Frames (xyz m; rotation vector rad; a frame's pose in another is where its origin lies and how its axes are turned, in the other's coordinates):
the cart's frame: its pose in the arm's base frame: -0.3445 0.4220 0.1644 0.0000 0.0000 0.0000
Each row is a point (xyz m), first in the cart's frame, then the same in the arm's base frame.
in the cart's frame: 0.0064 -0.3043 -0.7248
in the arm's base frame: -0.3381 0.1177 -0.5604
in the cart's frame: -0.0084 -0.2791 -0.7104
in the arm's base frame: -0.3529 0.1429 -0.5460
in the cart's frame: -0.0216 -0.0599 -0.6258
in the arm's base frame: -0.3661 0.3621 -0.4614
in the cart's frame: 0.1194 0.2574 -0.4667
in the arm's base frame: -0.2251 0.6794 -0.3023
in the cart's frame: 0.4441 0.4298 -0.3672
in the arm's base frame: 0.0996 0.8518 -0.2028
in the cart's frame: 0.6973 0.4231 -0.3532
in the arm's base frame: 0.3528 0.8451 -0.1888
